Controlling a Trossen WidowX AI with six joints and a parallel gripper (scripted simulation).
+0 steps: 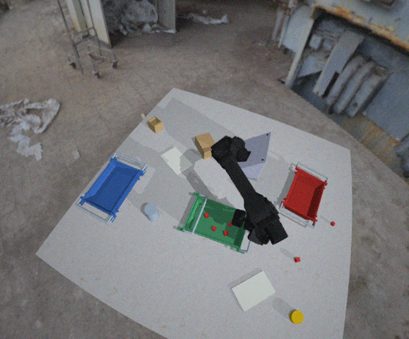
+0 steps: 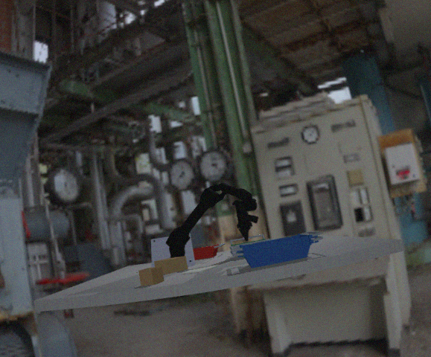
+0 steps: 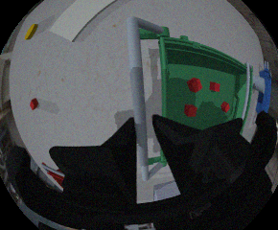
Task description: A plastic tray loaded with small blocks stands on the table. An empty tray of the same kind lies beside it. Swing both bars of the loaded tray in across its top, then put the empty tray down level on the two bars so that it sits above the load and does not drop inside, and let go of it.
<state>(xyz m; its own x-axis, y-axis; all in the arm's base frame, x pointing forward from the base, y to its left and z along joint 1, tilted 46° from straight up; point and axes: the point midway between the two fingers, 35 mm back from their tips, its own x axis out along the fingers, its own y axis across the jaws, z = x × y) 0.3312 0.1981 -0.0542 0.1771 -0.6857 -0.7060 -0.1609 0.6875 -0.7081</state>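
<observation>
Right now my gripper tip is 310 mm past the red tray, 170 mm to the right of it and 20 mm above it. The rest, counted from my gripper tip: grey cylinder (130 mm ahead, 400 mm to the right, 30 mm below); then yellow disc (220 mm ahead, 310 mm to the left, 60 mm below).
</observation>
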